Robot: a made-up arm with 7 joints.
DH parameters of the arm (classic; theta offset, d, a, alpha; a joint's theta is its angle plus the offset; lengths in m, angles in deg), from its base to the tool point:
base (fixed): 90 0.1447 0 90
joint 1: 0 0.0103 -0.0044 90
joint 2: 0 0.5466 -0.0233 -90
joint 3: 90 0.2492 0.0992 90
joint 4: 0 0.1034 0.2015 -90
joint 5: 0 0.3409 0.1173 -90
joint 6: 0 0.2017 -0.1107 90
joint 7: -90 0.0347 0.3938 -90
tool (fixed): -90 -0.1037 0 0
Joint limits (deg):
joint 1: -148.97..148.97
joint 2: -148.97..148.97
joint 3: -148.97..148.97
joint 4: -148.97..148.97
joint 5: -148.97..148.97
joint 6: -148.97..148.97
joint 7: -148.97..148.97
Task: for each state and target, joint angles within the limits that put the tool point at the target. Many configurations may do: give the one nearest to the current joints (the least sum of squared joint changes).
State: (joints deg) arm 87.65 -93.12 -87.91 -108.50 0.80 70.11 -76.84
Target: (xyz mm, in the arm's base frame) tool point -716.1 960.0 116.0
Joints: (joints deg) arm 96.39 -91.91 -118.72 -105.12 3.25 67.08 -62.82
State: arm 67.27 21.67 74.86 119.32 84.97 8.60 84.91
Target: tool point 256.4 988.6 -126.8
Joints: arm 73.92 19.42 56.05 120.52 66.86 -7.59 98.20
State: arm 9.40 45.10 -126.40 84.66 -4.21 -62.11 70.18
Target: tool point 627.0 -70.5 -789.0
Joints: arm 39.27 31.26 -113.55 58.58 -9.79 -52.11 64.02
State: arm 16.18 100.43 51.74 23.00 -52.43 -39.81 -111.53
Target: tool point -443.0 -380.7 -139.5
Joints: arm 12.18 85.12 27.85 21.17 -60.55 -54.65 -102.33
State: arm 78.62 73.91 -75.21 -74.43 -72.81 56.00 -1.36
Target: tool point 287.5 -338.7 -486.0
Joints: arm 46.90 108.21 -47.92 -54.33 -78.57 48.80 -16.14
